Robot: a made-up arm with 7 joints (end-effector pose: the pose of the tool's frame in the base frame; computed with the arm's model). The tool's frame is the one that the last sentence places.
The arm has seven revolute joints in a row. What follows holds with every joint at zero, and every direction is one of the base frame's.
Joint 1 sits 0.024 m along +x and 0.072 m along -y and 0.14 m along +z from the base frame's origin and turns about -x.
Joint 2 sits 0.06 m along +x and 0.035 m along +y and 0.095 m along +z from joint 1 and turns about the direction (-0.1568, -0.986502, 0.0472).
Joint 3 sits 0.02 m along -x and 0.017 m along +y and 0.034 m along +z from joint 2 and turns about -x.
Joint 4 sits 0.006 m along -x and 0.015 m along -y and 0.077 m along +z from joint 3 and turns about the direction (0.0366, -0.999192, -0.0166).
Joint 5 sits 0.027 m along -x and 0.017 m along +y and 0.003 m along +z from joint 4 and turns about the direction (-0.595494, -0.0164, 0.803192).
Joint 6 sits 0.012 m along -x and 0.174 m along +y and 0.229 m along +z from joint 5 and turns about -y.
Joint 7 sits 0.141 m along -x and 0.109 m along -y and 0.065 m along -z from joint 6 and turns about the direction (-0.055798, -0.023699, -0.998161).
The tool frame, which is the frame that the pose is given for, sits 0.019 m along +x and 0.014 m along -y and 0.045 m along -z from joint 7; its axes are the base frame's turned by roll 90, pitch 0 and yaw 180 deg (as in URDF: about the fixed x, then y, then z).
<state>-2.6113 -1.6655 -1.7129 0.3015 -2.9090 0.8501 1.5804</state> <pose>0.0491 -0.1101 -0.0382 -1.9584 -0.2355 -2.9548</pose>
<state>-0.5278 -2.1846 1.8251 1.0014 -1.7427 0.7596 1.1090</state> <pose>0.1841 -0.0681 0.3553 1.9020 -0.8031 1.8046</pose>
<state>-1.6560 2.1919 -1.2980 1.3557 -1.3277 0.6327 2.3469</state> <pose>0.0652 -0.0068 0.1207 0.2346 1.3619 -0.5398</pose>
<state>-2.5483 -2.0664 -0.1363 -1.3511 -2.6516 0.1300 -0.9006</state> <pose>0.1929 0.0162 0.2124 0.4056 -0.8281 -0.9819</pose>
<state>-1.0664 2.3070 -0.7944 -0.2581 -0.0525 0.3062 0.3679</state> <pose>-0.0100 -0.0094 0.0152 -0.9669 0.3997 1.0436</pose>
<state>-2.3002 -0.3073 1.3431 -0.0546 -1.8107 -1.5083 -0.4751</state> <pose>-0.0368 -0.6362 0.1728 -1.4659 0.3093 -2.3816</pose>
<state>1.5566 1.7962 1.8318 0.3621 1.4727 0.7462 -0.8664</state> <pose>0.1261 -0.1268 0.0854 -0.6807 0.9896 2.8605</pose>
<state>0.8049 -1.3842 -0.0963 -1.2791 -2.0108 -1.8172 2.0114</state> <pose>0.5090 -0.2478 0.2949 2.0156 0.8067 -2.5463</pose>
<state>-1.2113 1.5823 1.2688 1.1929 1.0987 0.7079 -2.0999</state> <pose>0.0980 -0.0840 0.1473 -1.7920 -0.7435 1.8156</pose>
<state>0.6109 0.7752 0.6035 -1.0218 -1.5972 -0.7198 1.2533</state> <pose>-0.0567 0.4103 0.2729 1.5042 -0.4121 0.4663</pose>
